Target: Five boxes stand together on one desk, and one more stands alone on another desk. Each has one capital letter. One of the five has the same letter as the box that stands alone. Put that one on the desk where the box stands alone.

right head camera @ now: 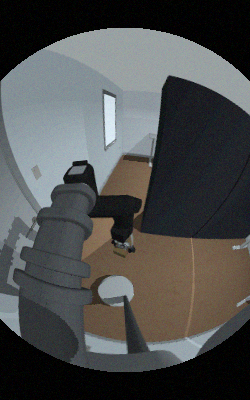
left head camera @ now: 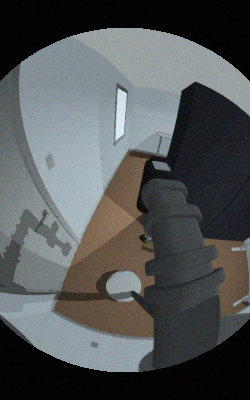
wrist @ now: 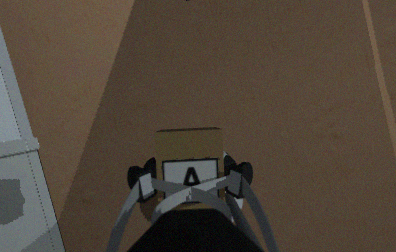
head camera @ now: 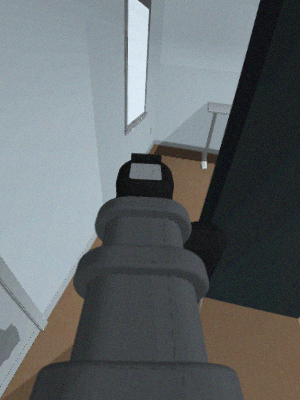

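Pixels of known places: gripper, fingertip midpoint: (right head camera: 122, 247) (left head camera: 149, 242) (wrist: 190, 170); robot's base at its link origin: (right head camera: 116, 289) (left head camera: 122, 285).
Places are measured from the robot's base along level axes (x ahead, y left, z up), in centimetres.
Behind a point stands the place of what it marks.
My gripper (wrist: 190, 170) @(x 27.3, y -8.8, z 100.7 cm) (right head camera: 123, 245) @(x 27.3, y -8.8, z 100.7 cm) is shut on a brown box (wrist: 189, 145) @(x 30.1, y -10.2, z 105.0 cm) (right head camera: 120, 253) @(x 22.9, y -7.7, z 104.9 cm) and holds it above the floor. The box has a white label with a black capital A facing the wrist camera. The box also shows small beside the arm in the left head view (left head camera: 148, 246) @(x 23.8, y -6.9, z 105.0 cm). At the far end of the room, part of a white desk (head camera: 218, 108) @(x 325.8, y -110.7, z 92.3 cm) (left head camera: 164, 134) @(x 327.4, y -118.1, z 92.3 cm) (right head camera: 152, 135) @(x 330.0, y -106.6, z 92.3 cm) shows with one leg. The rest of it is hidden behind a dark partition, and I cannot tell what stands on it. The other boxes do not show.
The tall dark partition (head camera: 260, 175) @(x 84.1, y -52.9, z 112.0 cm) (left head camera: 210, 165) @(x 79.2, y -72.2, z 124.2 cm) (right head camera: 195, 165) @(x 79.3, y -72.0, z 120.5 cm) stands to the right of the arm. A pale wall with a window (head camera: 137, 65) @(x 274.4, y 12.8, z 142.0 cm) (left head camera: 120, 115) @(x 274.9, y 12.6, z 136.1 cm) (right head camera: 109, 120) @(x 272.7, y 13.1, z 136.8 cm) runs along the left. A strip of brown floor leads between them. White legs (left head camera: 240, 248) @(x 5.4, y -262.9, z 5.9 cm) (right head camera: 240, 247) @(x 4.8, y -263.7, z 0.4 cm) show at the right edge.
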